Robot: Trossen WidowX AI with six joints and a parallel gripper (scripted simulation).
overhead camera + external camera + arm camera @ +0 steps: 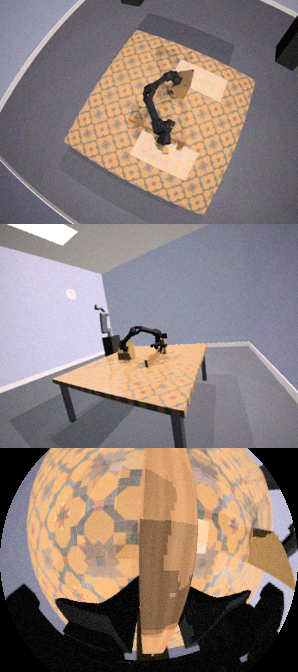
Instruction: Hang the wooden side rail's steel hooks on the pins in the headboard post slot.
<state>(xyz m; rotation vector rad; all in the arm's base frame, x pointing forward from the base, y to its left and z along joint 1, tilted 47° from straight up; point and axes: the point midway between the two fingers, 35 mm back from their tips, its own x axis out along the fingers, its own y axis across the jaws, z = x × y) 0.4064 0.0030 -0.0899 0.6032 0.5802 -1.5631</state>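
My gripper tip is 1 cm short of the headboard post, 13 cm to the right of it and 5 cm below it.
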